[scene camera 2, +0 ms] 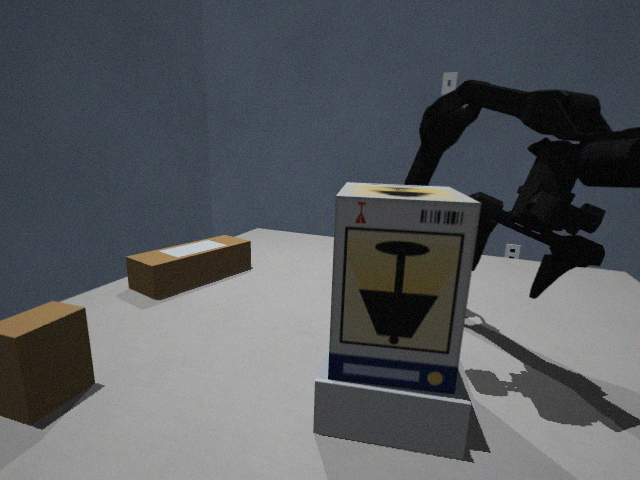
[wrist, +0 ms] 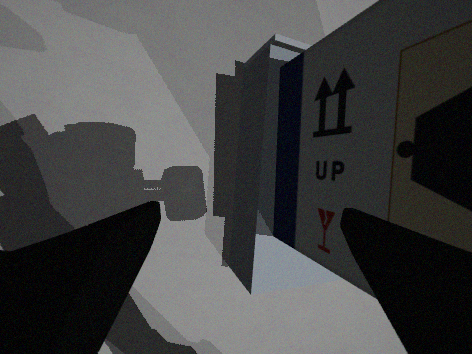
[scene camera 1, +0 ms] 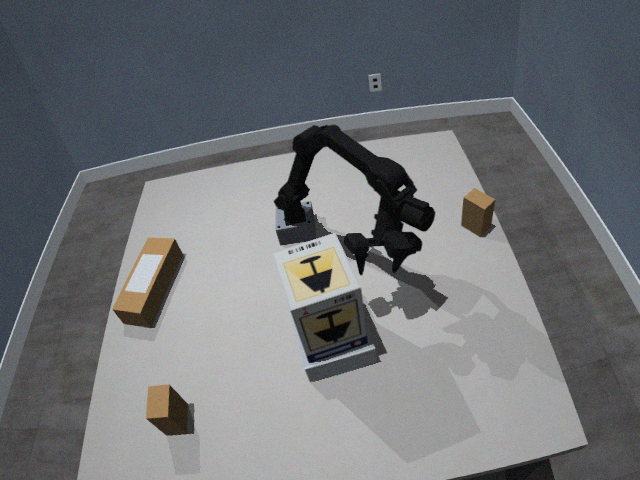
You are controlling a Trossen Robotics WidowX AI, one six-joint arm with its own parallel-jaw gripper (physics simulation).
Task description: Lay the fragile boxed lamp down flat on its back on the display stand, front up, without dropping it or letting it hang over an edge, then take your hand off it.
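Seen in the pictures: gripper, fingertip midpoint: (scene camera 2: 501, 284) (wrist: 251, 213) (scene camera 1: 377, 273); arm's base, origin of the base link: (scene camera 1: 294, 217).
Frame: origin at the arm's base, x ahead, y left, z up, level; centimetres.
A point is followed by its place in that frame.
Observation:
The boxed lamp (scene camera 1: 330, 330) {x 50.9, y 4.0, z 11.0 cm} (scene camera 2: 403, 289) {x 50.7, y 5.2, z 12.5 cm} (wrist: 345, 150) {x 41.3, y 11.0, z 8.3 cm} is a tall white carton with a yellow lamp picture, a blue band low down and another picture on top. It stands upright on the pale grey display stand (scene camera 1: 343, 367) {x 52.9, y 5.1, z -4.1 cm} (scene camera 2: 392, 421) {x 52.9, y 5.3, z -3.3 cm} (wrist: 295, 262) {x 29.9, y 6.3, z -0.2 cm}, with a pictured face towards scene camera 2. My gripper (scene camera 1: 377, 272) {x 36.8, y 18.1, z 9.9 cm} (scene camera 2: 504, 282) {x 36.8, y 18.1, z 9.9 cm} (wrist: 251, 213) {x 36.8, y 18.1, z 9.9 cm} is open and empty, fingers pointing down, off the carton's right side in both scene views. In scene camera 2, the carton partly hides the nearer finger. In the wrist view, the right finger overlaps the carton's side face with its UP mark.
A long brown box with a white label (scene camera 1: 144, 273) {x 11.4, y -50.0, z 1.2 cm} (scene camera 2: 191, 253) {x 15.2, y -48.1, z 1.1 cm} lies at the left of the table (scene camera 1: 232, 330) {x 33.0, y -23.5, z -6.8 cm}. A small brown box (scene camera 1: 158, 403) {x 59.2, y -40.4, z 5.2 cm} (scene camera 2: 51, 356) {x 59.6, y -37.7, z 0.7 cm} stands at the front left. Another small brown box (scene camera 1: 478, 211) {x 17.3, y 54.2, z 3.1 cm} stands near the right edge.

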